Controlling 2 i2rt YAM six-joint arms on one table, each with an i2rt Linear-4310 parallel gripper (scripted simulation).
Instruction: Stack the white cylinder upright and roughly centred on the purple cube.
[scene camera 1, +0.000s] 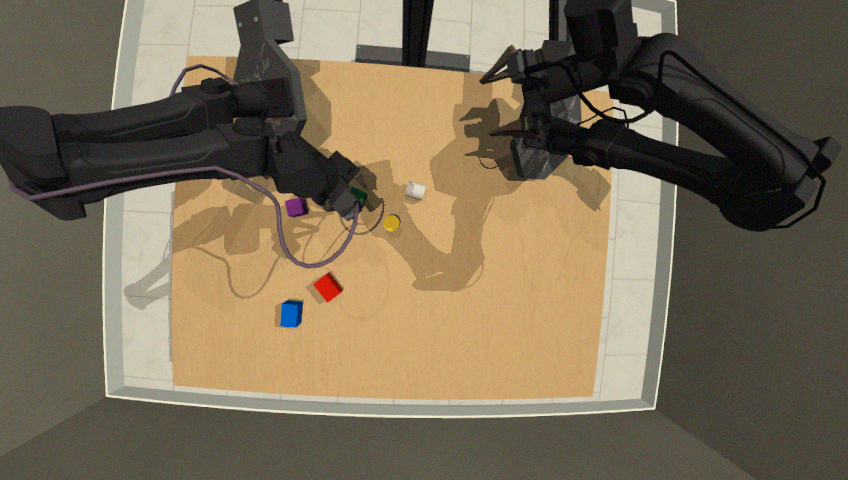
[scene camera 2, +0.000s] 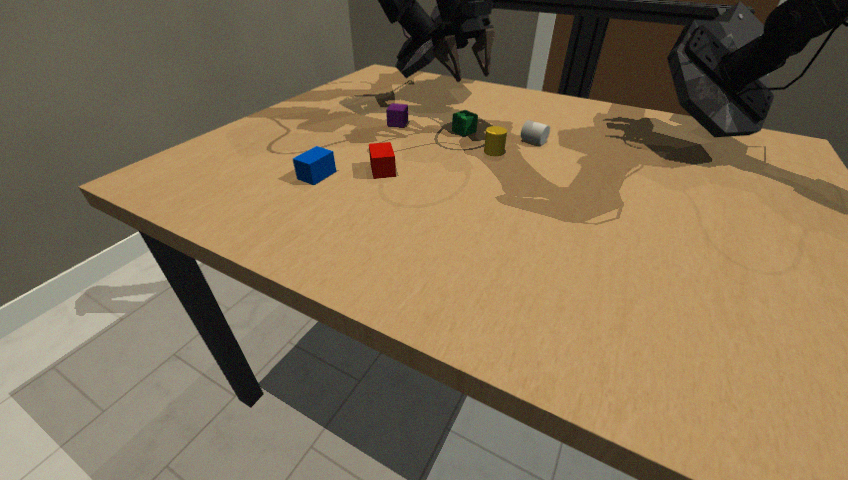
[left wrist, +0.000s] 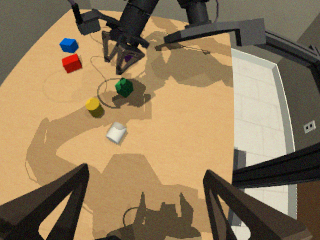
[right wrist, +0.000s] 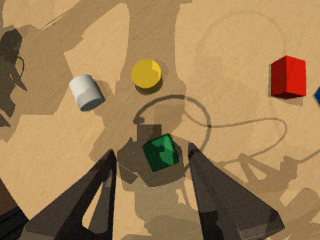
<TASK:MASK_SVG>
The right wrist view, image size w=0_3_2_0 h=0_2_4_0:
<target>right gripper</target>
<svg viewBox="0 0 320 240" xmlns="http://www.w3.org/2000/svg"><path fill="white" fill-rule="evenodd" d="M113 149L109 149L82 178L25 224L19 240L112 240L117 158ZM102 185L100 197L89 227L85 228L82 225L83 216L99 187ZM188 144L189 166L204 240L264 240L285 229L282 219L275 209L213 165L193 143Z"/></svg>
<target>red cube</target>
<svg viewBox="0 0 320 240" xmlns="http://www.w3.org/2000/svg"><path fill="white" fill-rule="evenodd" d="M271 64L271 96L286 99L306 96L305 61L286 55Z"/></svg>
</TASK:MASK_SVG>
